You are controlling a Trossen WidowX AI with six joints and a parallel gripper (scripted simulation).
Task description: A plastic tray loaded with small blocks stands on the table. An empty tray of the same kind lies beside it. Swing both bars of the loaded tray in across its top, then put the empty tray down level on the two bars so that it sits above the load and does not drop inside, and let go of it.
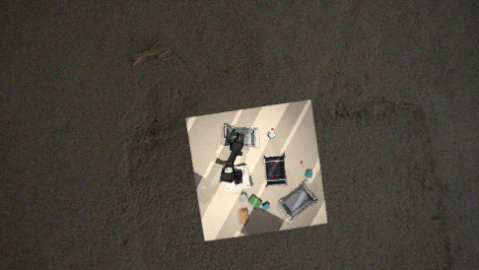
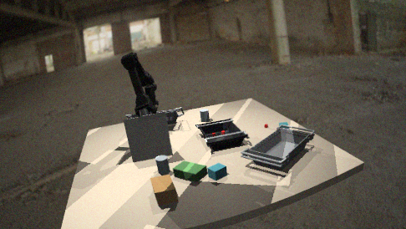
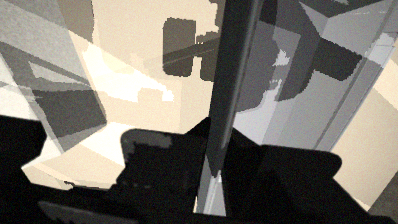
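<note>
Right now my gripper tip is 30 mm short of the light grey tray, 80 mm to the right of it and 10 mm above it. Also, from my gripper tip: small red cube 550 mm ahead, 370 mm to the right, 70 mm below; then green block 20 mm behind, 600 mm to the right, 60 mm below; then orange block 170 mm behind, 710 mm to the right, 50 mm below.
</note>
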